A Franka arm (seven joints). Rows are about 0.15 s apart.
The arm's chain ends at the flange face. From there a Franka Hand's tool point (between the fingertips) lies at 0.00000 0.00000 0.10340 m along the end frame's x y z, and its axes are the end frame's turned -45 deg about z.
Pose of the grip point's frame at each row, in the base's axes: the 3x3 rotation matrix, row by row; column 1 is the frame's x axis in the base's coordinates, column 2 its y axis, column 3 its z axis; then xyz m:
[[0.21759, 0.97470, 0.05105], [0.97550, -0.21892, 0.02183], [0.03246, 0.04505, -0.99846]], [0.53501, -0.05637, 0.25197]
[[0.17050, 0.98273, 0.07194], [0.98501, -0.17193, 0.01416], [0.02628, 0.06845, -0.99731]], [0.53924, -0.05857, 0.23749]
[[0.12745, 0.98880, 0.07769], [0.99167, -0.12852, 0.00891], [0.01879, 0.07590, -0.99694]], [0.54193, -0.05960, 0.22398]
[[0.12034, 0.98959, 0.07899], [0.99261, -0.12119, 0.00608], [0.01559, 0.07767, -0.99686]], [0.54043, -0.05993, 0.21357]
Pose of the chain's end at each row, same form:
[[0.84308, 0.53536, 0.05105], [0.53498, -0.84458, 0.02183], [0.05481, 0.00890, -0.99846]], [0.52973, -0.05863, 0.35521]
[[0.81546, 0.57433, 0.07194], [0.57493, -0.81808, 0.01416], [0.06698, 0.02982, -0.99731]], [0.53180, -0.06003, 0.34061]
[[0.78931, 0.60907, 0.07769], [0.61034, -0.79209, 0.00891], [0.06696, 0.04038, -0.99694]], [0.53390, -0.06052, 0.32706]
[[0.78484, 0.61465, 0.07899], [0.61619, -0.78758, 0.00608], [0.06594, 0.04390, -0.99686]], [0.53226, -0.06056, 0.31665]

